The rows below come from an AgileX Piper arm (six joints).
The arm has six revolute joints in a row. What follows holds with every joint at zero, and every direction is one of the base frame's. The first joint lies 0.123 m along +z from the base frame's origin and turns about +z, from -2.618 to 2.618 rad. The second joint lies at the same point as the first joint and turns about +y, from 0 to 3.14 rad. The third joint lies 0.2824 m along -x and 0.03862 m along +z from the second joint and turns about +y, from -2.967 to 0 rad. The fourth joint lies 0.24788 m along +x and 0.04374 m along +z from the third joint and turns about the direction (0.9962, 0, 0.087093), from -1.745 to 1.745 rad. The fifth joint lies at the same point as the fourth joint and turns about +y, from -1.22 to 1.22 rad. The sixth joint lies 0.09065 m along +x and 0.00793 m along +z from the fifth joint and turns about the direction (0.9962, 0, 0.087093), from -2.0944 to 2.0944 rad. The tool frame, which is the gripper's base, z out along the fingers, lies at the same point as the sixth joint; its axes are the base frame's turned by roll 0, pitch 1.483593 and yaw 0 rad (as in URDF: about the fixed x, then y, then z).
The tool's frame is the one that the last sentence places.
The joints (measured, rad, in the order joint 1, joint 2, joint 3, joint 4, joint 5, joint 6), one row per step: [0.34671, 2.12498, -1.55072, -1.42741, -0.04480, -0.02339]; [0.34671, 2.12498, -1.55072, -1.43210, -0.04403, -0.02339]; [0.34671, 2.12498, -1.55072, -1.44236, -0.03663, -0.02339]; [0.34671, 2.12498, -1.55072, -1.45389, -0.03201, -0.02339]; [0.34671, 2.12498, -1.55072, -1.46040, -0.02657, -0.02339]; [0.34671, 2.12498, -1.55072, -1.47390, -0.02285, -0.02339]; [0.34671, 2.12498, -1.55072, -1.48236, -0.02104, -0.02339]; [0.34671, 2.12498, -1.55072, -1.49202, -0.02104, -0.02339]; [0.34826, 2.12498, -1.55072, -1.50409, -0.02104, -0.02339]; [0.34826, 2.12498, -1.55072, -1.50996, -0.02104, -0.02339]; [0.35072, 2.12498, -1.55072, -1.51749, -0.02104, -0.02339]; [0.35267, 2.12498, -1.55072, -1.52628, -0.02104, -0.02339]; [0.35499, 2.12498, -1.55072, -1.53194, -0.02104, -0.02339]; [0.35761, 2.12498, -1.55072, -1.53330, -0.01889, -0.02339]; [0.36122, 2.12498, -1.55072, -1.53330, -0.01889, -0.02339]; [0.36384, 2.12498, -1.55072, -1.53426, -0.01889, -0.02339]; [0.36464, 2.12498, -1.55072, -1.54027, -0.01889, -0.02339]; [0.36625, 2.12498, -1.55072, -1.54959, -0.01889, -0.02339]
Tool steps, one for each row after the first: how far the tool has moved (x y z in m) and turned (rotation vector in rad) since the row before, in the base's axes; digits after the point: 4 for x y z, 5 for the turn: [0.0000, -0.0001, 0.0000, -0.00427, -0.00143, 0.00152]; [0.0002, -0.0006, -0.0001, -0.01209, -0.00332, -0.00168]; [0.0001, -0.0004, -0.0001, -0.01179, -0.00366, 0.00134]; [0.0001, -0.0005, -0.0001, -0.00800, -0.00223, -0.00173]; [0.0001, -0.0003, -0.0001, -0.01298, -0.00428, 0.00305]; [0.0000, -0.0002, 0.0000, -0.00788, -0.00267, 0.00237]; [0.0000, 0.0000, 0.0000, -0.00803, -0.00290, 0.00452]; [-0.0003, 0.0007, 0.0000, -0.01003, -0.00363, 0.00720]; [0.0000, 0.0000, 0.0000, -0.00488, -0.00177, 0.00275]; [-0.0004, 0.0011, 0.0000, -0.00625, -0.00228, 0.00598]; [-0.0003, 0.0009, 0.0000, -0.00729, -0.00268, 0.00606]; [-0.0004, 0.0011, 0.0000, -0.00469, -0.00173, 0.00497]; [-0.0004, 0.0010, 0.0000, -0.00210, -0.00069, 0.00136]; [-0.0006, 0.0017, 0.0000, 0.00000, 0.00000, 0.00361]; [-0.0005, 0.0012, 0.0000, -0.00079, -0.00030, 0.00307]; [-0.0001, 0.0004, 0.0000, -0.00496, -0.00189, 0.00361]; [-0.0003, 0.0007, 0.0000, -0.00769, -0.00294, 0.00597]
